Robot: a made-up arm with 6 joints. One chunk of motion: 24 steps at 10 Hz.
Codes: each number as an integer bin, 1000 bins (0 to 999) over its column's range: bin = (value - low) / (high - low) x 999, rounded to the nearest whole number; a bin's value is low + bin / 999 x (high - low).
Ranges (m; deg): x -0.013..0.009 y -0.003..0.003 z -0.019..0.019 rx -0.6..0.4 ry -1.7..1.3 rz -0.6..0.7
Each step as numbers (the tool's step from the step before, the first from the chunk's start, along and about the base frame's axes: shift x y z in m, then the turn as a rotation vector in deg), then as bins.
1 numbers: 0.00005 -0.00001 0.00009 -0.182 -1.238 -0.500
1 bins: 593 498 502 418 154 77
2 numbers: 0.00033 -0.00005 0.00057 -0.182 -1.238 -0.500
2 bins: 605 491 514 418 154 77
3 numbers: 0.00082 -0.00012 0.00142 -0.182 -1.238 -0.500
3 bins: 628 480 537 418 154 77
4 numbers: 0.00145 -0.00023 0.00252 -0.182 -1.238 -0.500
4 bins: 656 461 566 418 154 77
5 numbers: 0.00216 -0.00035 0.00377 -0.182 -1.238 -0.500
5 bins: 688 441 599 418 154 77
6 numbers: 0.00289 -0.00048 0.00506 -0.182 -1.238 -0.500
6 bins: 722 420 633 418 154 77
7 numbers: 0.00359 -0.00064 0.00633 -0.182 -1.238 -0.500
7 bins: 753 393 666 418 154 77
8 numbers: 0.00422 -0.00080 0.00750 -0.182 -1.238 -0.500
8 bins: 782 366 697 418 154 77
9 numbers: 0.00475 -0.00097 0.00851 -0.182 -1.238 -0.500
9 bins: 806 338 723 418 154 77
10 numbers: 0.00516 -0.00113 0.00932 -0.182 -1.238 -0.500
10 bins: 825 311 745 418 154 77
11 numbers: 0.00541 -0.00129 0.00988 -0.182 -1.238 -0.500
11 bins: 836 285 759 418 154 77
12 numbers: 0.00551 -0.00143 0.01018 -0.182 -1.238 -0.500
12 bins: 841 261 767 418 154 77
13 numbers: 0.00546 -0.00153 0.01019 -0.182 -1.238 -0.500
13 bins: 838 245 767 418 154 77
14 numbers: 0.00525 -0.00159 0.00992 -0.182 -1.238 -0.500
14 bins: 829 235 760 418 154 77
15 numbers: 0.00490 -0.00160 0.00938 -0.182 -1.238 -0.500
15 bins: 813 233 746 418 154 77
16 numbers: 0.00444 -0.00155 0.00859 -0.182 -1.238 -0.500
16 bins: 792 241 725 418 154 77
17 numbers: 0.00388 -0.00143 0.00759 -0.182 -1.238 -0.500
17 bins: 767 261 699 418 154 77
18 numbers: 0.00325 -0.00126 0.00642 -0.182 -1.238 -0.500
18 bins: 738 290 668 418 154 77
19 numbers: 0.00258 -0.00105 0.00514 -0.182 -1.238 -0.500
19 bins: 707 325 635 418 154 77
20 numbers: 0.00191 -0.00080 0.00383 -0.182 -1.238 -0.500
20 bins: 677 366 600 418 154 77
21 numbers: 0.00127 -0.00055 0.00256 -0.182 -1.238 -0.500
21 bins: 648 408 567 418 154 77
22 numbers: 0.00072 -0.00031 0.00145 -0.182 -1.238 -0.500
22 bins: 623 448 538 418 154 77
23 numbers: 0.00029 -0.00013 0.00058 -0.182 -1.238 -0.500
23 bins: 603 478 515 418 154 77
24 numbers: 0.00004 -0.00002 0.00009 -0.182 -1.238 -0.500
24 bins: 592 496 502 418 154 77
